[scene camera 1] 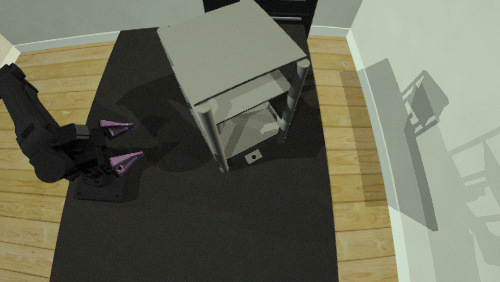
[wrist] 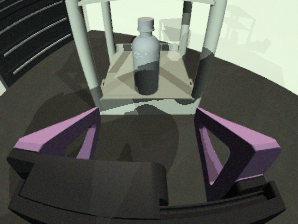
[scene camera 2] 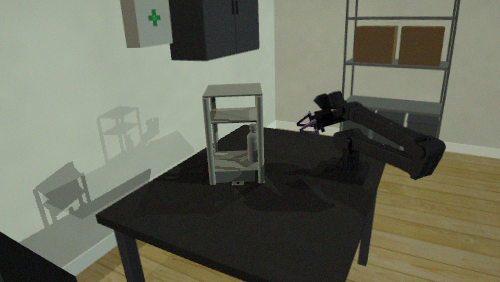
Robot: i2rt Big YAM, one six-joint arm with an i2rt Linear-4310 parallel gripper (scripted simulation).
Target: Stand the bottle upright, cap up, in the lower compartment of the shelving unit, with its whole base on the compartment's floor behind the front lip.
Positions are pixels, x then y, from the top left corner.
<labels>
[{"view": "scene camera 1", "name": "my gripper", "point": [138,138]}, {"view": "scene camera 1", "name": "shelving unit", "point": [212,54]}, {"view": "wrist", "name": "my gripper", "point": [147,113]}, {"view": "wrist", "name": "grey bottle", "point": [146,47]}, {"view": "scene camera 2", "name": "shelving unit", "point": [224,166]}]
</labels>
